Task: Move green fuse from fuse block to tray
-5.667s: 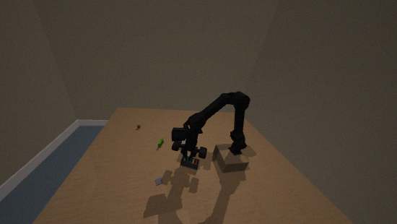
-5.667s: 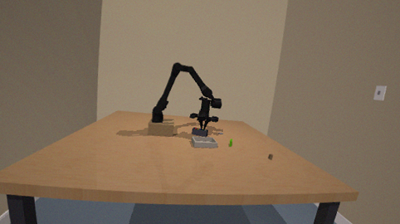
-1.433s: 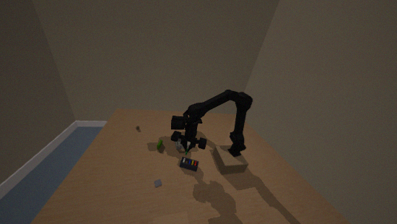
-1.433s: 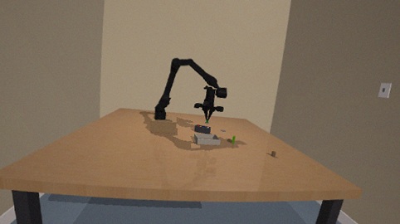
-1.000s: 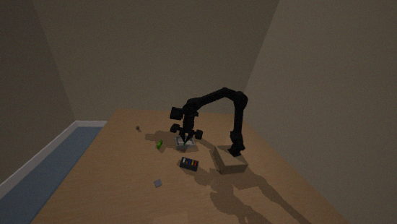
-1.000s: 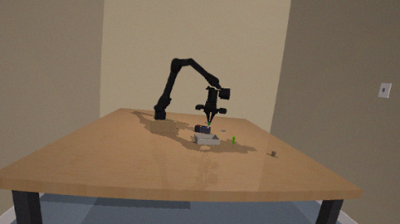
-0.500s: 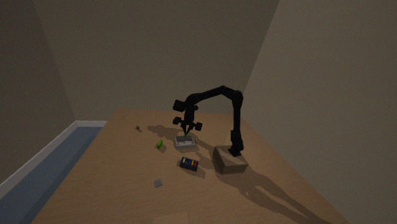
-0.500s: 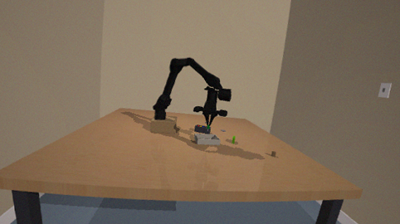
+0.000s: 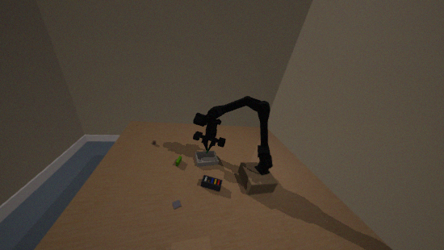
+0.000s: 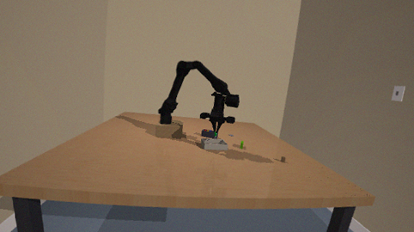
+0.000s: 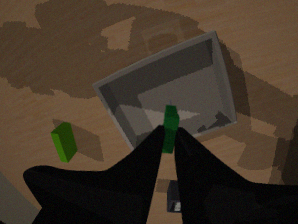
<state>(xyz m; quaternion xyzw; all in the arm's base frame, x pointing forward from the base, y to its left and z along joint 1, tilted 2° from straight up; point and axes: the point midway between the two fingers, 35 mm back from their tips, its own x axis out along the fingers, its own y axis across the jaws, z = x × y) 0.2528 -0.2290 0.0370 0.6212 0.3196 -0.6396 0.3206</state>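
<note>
My gripper tip is 1 cm above the green fuse. From my gripper tip the other things lie so: grey tray 8 cm below; dark peg 29 cm ahead, 23 cm to the right, 7 cm below.
</note>
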